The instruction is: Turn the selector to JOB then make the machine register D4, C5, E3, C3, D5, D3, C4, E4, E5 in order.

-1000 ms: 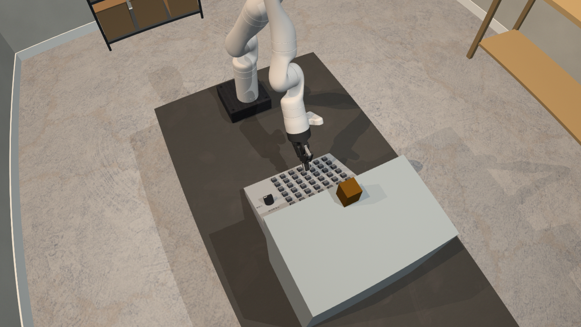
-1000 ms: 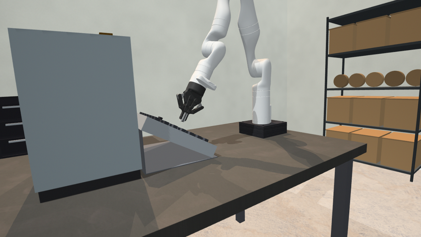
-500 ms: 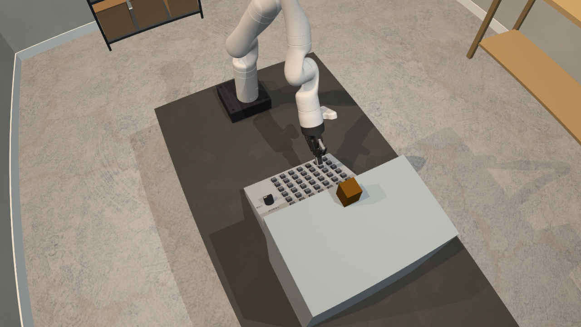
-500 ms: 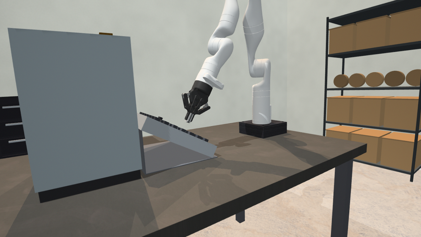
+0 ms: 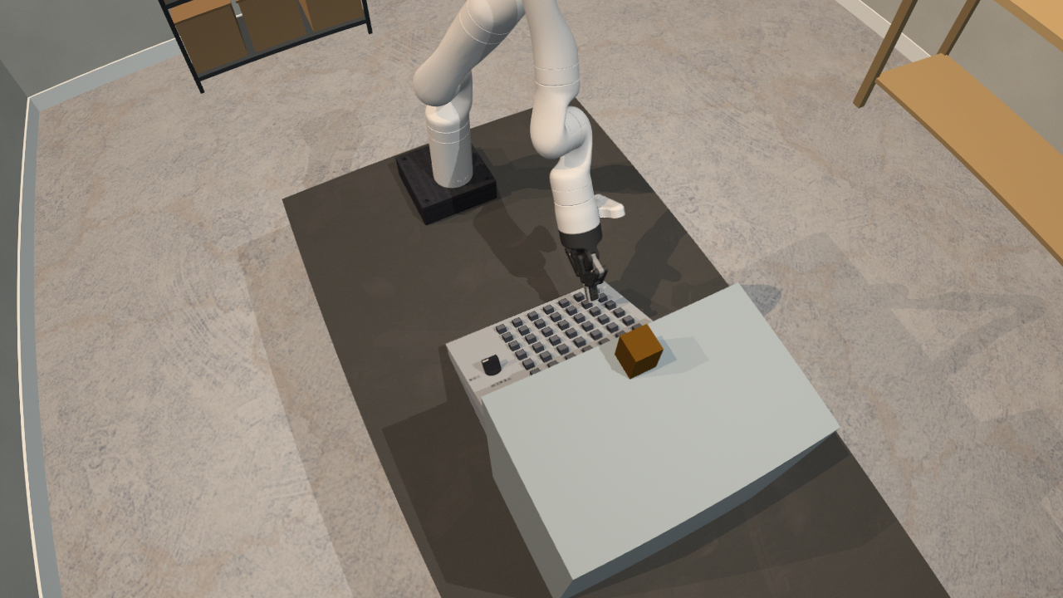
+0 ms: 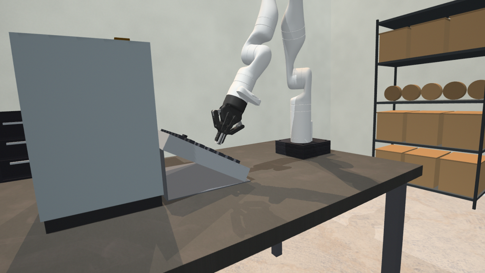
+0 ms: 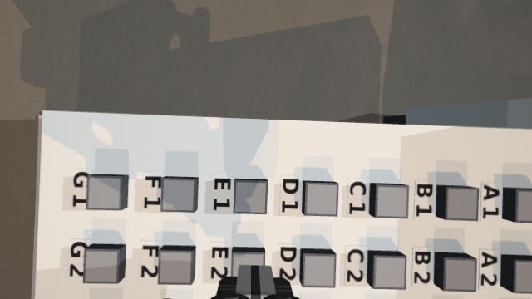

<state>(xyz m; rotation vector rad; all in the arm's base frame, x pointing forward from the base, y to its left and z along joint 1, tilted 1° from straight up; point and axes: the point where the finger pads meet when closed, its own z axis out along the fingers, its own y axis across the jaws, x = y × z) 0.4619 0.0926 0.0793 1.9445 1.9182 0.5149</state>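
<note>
The key E2 lies 20 mm ahead of my hand and 40 mm below it. From my hand the other things lie so: key E1 (20 mm ahead, 30 mm to the left, 40 mm below); then key D1 (50 mm ahead, 30 mm to the left, 20 mm below); then sloped keypad panel (70 mm ahead, 120 mm to the right, 60 mm below).
</note>
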